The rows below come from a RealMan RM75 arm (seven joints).
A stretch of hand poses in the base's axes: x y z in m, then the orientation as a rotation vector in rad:
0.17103 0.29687 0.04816 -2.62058 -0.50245 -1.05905
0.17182 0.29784 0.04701 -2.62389 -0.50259 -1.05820
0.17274 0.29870 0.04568 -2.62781 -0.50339 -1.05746
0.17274 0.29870 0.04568 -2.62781 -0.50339 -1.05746
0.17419 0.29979 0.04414 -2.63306 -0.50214 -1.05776
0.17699 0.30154 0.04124 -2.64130 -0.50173 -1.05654
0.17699 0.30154 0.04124 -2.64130 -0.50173 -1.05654
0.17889 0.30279 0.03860 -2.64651 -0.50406 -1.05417
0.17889 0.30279 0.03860 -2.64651 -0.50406 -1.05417
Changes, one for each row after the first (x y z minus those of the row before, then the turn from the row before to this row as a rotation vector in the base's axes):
0.00079 0.00097 -0.00115 -0.00271 0.00092 -0.00114
0.00092 0.00086 -0.00133 -0.00351 0.00083 -0.00105
0.00000 0.00000 0.00000 0.00000 0.00000 0.00000
0.00145 0.00109 -0.00154 -0.00402 0.00050 -0.00300
0.00280 0.00175 -0.00290 -0.00661 0.00174 -0.00347
0.00000 0.00000 0.00000 0.00000 0.00000 0.00000
0.00190 0.00125 -0.00264 -0.00491 0.00189 -0.00040
0.00000 0.00000 0.00000 0.00000 0.00000 0.00000

